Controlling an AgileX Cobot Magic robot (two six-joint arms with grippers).
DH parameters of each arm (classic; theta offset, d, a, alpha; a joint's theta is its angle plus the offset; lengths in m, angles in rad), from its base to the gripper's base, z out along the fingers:
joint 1: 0 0.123 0 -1.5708
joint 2: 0.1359 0 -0.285 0
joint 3: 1.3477 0 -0.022 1.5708
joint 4: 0 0.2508 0 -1.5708
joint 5: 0 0 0.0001 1.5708
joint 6: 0 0.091 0 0
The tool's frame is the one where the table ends.
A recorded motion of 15 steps. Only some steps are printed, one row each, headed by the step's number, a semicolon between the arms.
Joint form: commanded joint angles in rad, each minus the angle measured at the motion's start. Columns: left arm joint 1, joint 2, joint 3, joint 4, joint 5, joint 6; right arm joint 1, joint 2, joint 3, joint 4, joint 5, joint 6.
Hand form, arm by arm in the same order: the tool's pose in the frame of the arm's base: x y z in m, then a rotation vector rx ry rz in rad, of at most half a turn. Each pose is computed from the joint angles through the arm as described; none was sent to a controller.
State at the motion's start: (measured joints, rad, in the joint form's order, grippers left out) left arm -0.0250 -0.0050 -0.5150 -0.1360 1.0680 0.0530; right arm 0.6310 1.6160 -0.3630 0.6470 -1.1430 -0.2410
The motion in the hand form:
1: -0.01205 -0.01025 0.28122 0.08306 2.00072 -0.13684; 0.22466 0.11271 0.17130 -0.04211 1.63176 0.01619
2: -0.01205 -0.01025 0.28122 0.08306 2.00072 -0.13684; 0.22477 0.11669 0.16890 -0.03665 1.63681 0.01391
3: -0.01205 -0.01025 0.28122 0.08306 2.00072 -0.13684; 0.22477 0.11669 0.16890 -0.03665 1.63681 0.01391
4: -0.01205 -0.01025 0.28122 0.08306 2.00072 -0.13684; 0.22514 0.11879 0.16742 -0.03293 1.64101 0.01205
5: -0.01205 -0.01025 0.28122 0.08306 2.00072 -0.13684; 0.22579 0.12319 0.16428 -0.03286 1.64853 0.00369
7: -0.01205 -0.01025 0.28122 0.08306 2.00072 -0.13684; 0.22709 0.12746 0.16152 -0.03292 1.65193 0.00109
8: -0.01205 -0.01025 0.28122 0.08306 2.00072 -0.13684; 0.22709 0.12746 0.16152 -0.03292 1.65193 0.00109
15: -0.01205 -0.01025 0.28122 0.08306 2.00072 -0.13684; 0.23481 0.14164 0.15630 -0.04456 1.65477 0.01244
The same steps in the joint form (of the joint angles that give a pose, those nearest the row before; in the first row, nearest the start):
1: 0.0040 -0.0240 0.0000 0.0039 -0.0010 -0.0009; 0.0540 0.0290 -0.0040 0.0530 -0.0680 -0.0160
2: 0.0040 -0.0240 0.0000 0.0039 -0.0010 -0.0009; 0.0730 0.0460 -0.0130 0.0770 -0.0750 -0.0160
3: 0.0040 -0.0240 0.0000 0.0039 -0.0010 -0.0009; 0.0730 0.0460 -0.0130 0.0770 -0.0750 -0.0160
4: 0.0040 -0.0240 0.0000 0.0039 -0.0010 -0.0009; 0.0820 0.0560 -0.0190 0.0900 -0.0770 -0.0160
5: 0.0040 -0.0240 0.0000 0.0039 -0.0010 -0.0009; 0.1000 0.0770 -0.0310 0.1140 -0.0820 -0.0220
7: 0.0040 -0.0240 0.0000 0.0039 -0.0010 -0.0009; 0.1130 0.0980 -0.0440 0.1280 -0.0880 -0.0220
8: 0.0040 -0.0240 0.0000 0.0039 -0.0010 -0.0009; 0.1130 0.0980 -0.0440 0.1280 -0.0880 -0.0220
15: 0.0040 -0.0240 0.0000 0.0039 -0.0010 -0.0009; 0.1340 0.1530 -0.0970 0.1350 -0.0880 -0.0220

